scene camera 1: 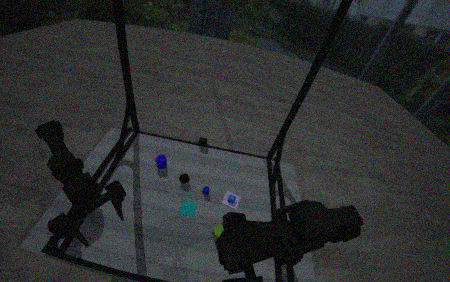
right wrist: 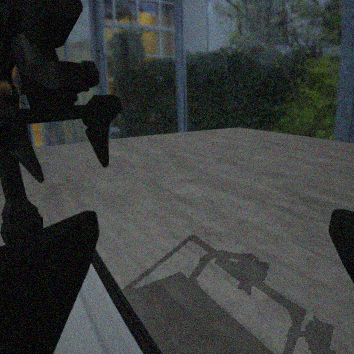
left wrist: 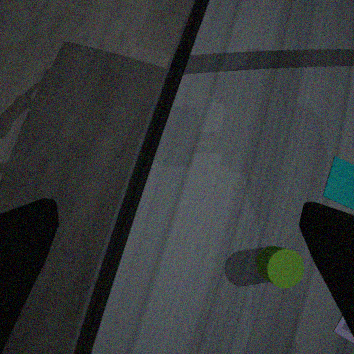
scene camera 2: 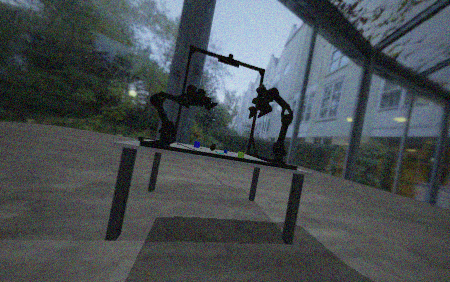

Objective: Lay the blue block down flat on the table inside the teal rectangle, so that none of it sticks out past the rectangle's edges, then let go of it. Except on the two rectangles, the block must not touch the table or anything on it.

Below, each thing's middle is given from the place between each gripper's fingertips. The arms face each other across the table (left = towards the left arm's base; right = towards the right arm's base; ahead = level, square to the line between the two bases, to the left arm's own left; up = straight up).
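Labels:
From the green cylinder (left wrist: 283, 267), you'd find my right hand 280 mm to the right of it, 200 mm past it and 320 mm above it.
As for my left hand, that one's 17 cm past the green cylinder and 28 cm above it.

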